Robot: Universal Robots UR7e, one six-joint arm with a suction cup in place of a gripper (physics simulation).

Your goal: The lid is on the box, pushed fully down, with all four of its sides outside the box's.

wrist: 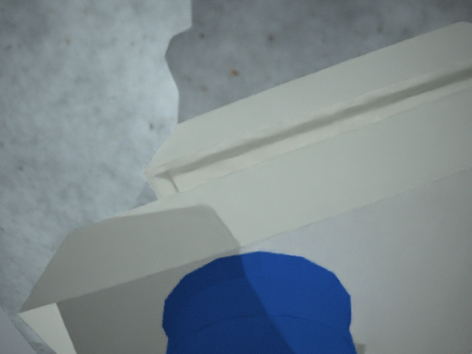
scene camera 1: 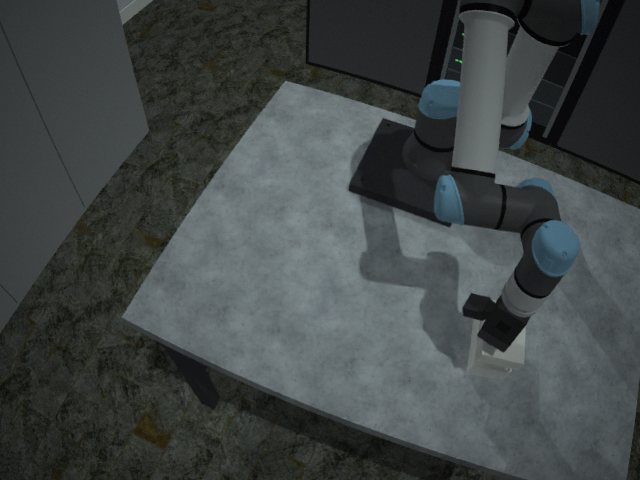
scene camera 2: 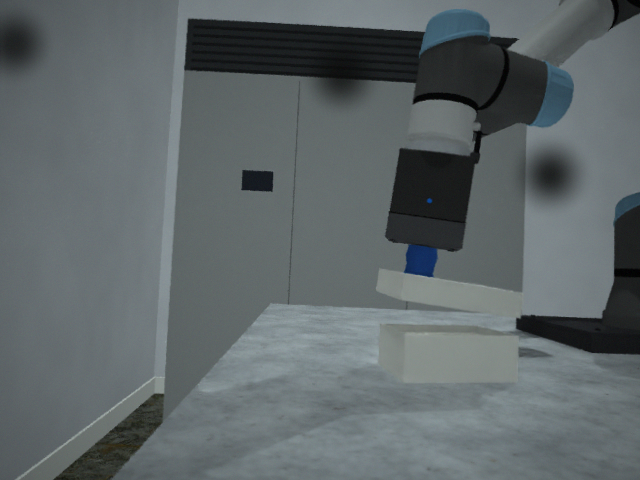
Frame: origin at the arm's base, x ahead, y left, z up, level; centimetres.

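Seen in the pictures: hand, its tool point: (wrist: 250,276); arm's base, origin of its link: (scene camera 1: 430,158).
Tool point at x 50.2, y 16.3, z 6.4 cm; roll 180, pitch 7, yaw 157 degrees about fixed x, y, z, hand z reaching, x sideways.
Offsets run from my tool point to a thing's middle. Level surfaces: height alone.
An open cream box @(dy +2.8, dx -2.5, dz -7.0 cm) (scene camera 1: 473,353) (scene camera 2: 460,357) (wrist: 300,102) stands upright on the table. The cream lid @(dy +2.9, dx -2.3, dz -0.4 cm) (scene camera 1: 511,352) (scene camera 2: 460,297) (wrist: 400,245) hangs above the box, clear of its rim, tilted with its right end lower in scene camera 2. My gripper (scene camera 1: 493,347) (scene camera 2: 420,273) (wrist: 257,300) leans, with its blue suction cup on the lid's top near the left end in scene camera 2, and holds the lid. In the wrist view, one long wall of the box shows past the lid's side, with a dark strip of the inside. The lid hides much of the box's inside.
The grey table @(dz -9.4 cm) (scene camera 1: 268,248) (scene camera 2: 310,413) carries the arm's dark base plate (scene camera 1: 387,170) (scene camera 2: 584,333) behind the box. The table's front edge runs past the box in scene camera 1. Grey cabinets (scene camera 1: 67,103) (scene camera 2: 237,232) stand beyond the table.
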